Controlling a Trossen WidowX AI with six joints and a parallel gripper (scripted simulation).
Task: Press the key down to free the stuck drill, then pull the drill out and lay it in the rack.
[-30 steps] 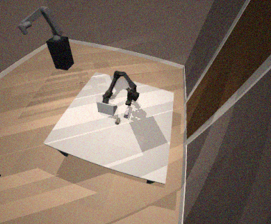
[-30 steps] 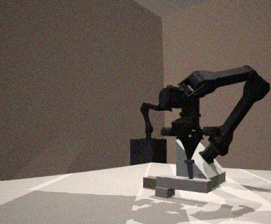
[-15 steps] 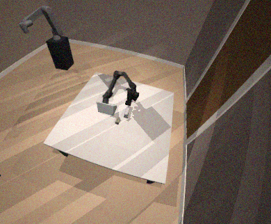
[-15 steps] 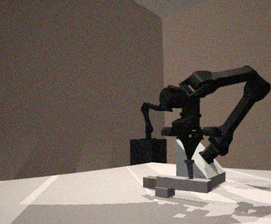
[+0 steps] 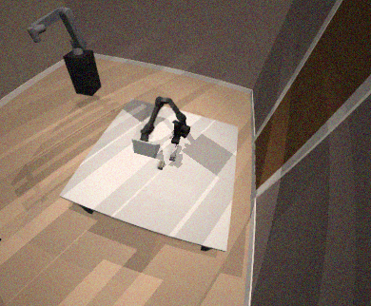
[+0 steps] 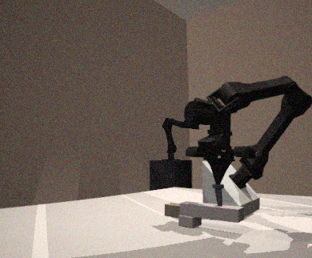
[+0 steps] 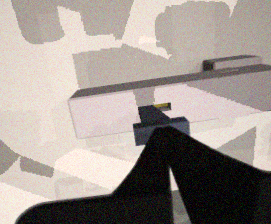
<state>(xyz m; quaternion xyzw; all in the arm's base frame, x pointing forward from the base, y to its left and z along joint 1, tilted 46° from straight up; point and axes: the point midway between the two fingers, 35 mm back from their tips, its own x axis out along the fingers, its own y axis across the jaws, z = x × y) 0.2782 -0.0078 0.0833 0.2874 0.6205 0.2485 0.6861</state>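
Right now the drill is 1 cm behind my gripper tip, 5 cm to the right of it and 8 cm below it. From my gripper tip the other things lie so: grey block (1 cm behind, 3 cm to the right, 9 cm below); dark key (3 cm below).
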